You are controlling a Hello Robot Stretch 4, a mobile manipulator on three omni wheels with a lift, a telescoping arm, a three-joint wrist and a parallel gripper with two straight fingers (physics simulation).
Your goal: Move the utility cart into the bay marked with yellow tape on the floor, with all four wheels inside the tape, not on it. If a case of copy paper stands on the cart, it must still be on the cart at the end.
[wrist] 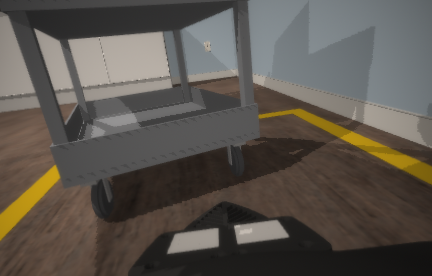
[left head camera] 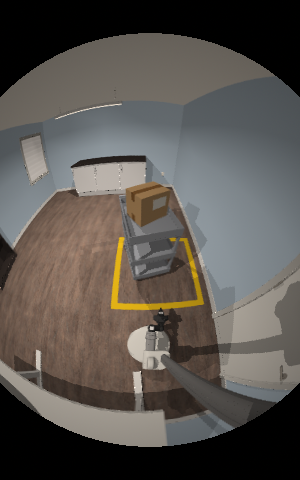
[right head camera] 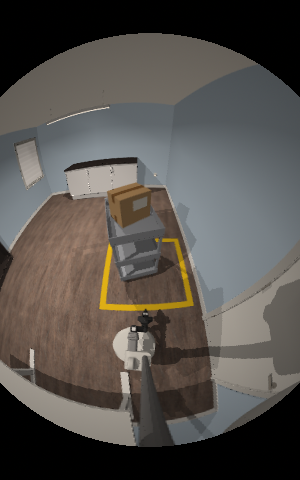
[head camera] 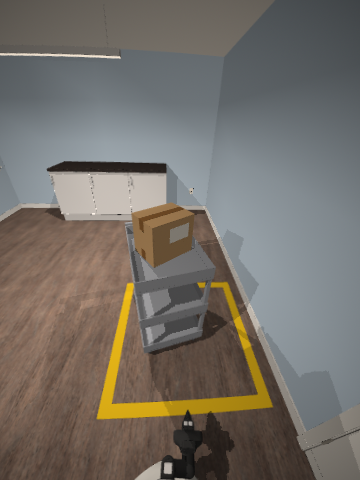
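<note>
The grey three-shelf utility cart stands upright, slightly askew, its near end within the yellow tape. In the wrist view its near left wheel and near right wheel are on floor inside the tape. Its far wheels are hidden; their place relative to the tape cannot be told. The brown case sits on the top shelf. My gripper is shut and empty, low, apart from the cart's near end.
A blue wall with a white skirting runs close along the tape's right side. A white cabinet with a dark top stands at the far wall. A pale door is at the right near my base.
</note>
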